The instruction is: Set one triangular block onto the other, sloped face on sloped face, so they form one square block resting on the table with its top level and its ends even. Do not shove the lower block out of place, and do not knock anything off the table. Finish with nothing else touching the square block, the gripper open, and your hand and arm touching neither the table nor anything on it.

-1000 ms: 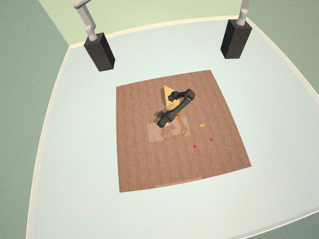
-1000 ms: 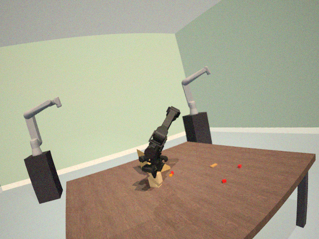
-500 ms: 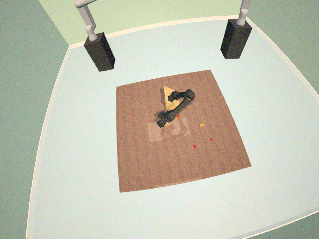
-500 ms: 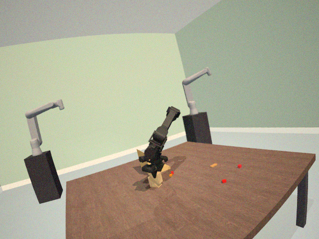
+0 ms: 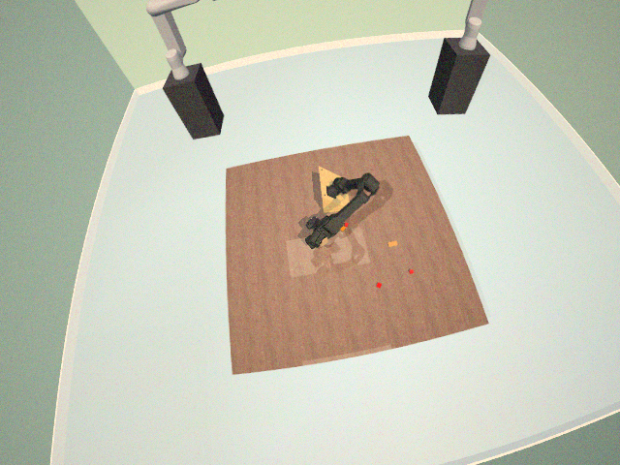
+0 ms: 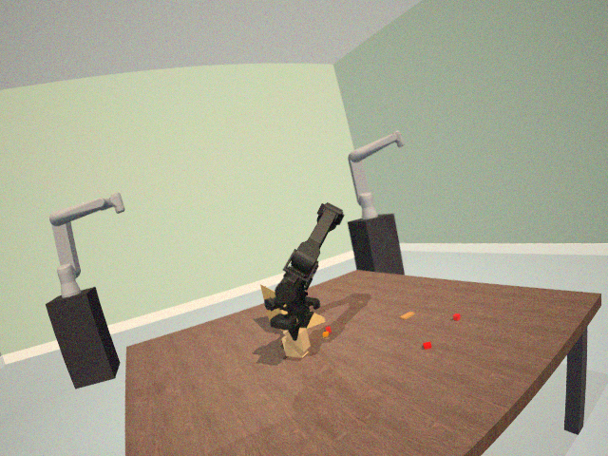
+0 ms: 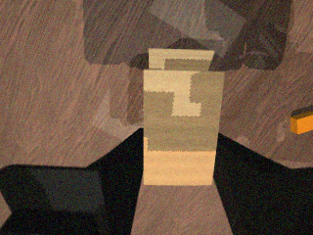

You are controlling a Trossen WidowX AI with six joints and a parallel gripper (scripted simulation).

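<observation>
Now: gripper tip 70 mm past the orange cube, 120 mm to the right of it and 60 mm above it. Also, from my gripper tip: triangular block: 10 mm ahead, 10 mm above.
</observation>
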